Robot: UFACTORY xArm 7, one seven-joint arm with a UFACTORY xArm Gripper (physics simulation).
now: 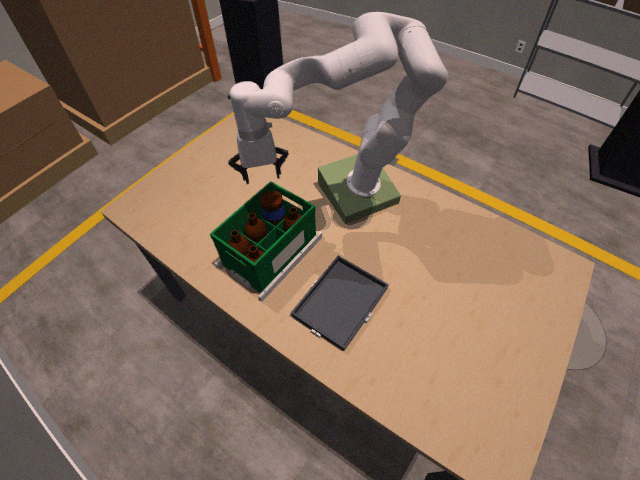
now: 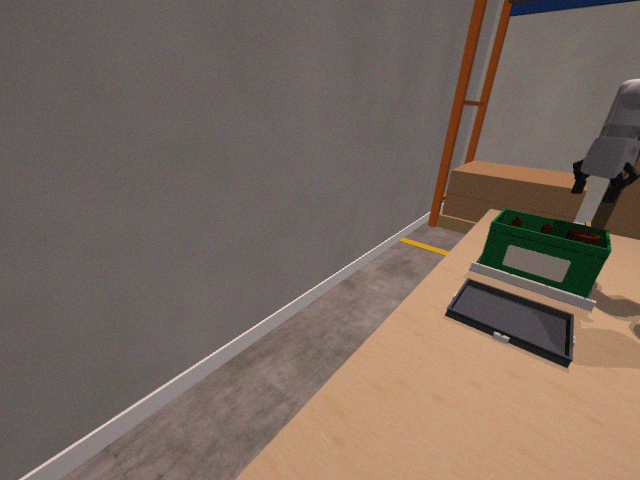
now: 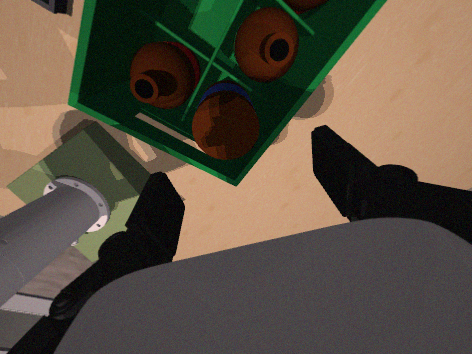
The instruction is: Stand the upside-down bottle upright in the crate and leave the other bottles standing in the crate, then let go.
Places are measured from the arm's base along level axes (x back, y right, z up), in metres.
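Pixels of known places: gripper, fingertip midpoint: [image 1: 262,178] [image 2: 591,197] [image 3: 240,170]; arm's base at its link origin: [image 1: 363,183] [image 3: 79,204].
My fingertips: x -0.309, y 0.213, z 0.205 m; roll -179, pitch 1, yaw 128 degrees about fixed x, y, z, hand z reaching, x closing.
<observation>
Ahead of a thing's pixels: the offset from my fingertips to its middle. "*": to the spot under its first point.
The green crate @(dx -0.074, dy -0.032, dz -0.181 m) [image 1: 262,274] [image 2: 542,241] [image 3: 76,80] stands on the table. The upside-down bottle @(dx +0.019, dy -0.003, dz -0.183 m) [image 1: 272,199] [image 2: 584,236] [image 3: 225,125], brown with a blue band, stands base up in a corner compartment near the arm base. Several brown bottles stand neck up in other compartments, among them one beside it @(dx +0.008, dy -0.090, dz -0.183 m) [image 1: 293,220] [image 3: 162,75] and one in its row @(* dx -0.084, dy +0.003, dz -0.144 m) [image 1: 254,228] [image 3: 266,44]. My gripper [image 1: 263,179] [image 2: 593,196] [image 3: 240,170] is open and empty, above and behind the crate's end with the upside-down bottle, its fingertips clear of the rim. The bottle's neck is hidden.
A pale rail @(dx -0.093, dy -0.129, dz -0.254 m) [image 1: 292,266] [image 2: 532,285] runs along the crate's long side. Beyond it lies a dark shallow tray @(dx -0.141, dy -0.324, dz -0.256 m) [image 1: 361,271] [image 2: 475,324]. The green block [image 1: 338,198] [image 3: 95,145] under the arm stands near the crate's end.
</observation>
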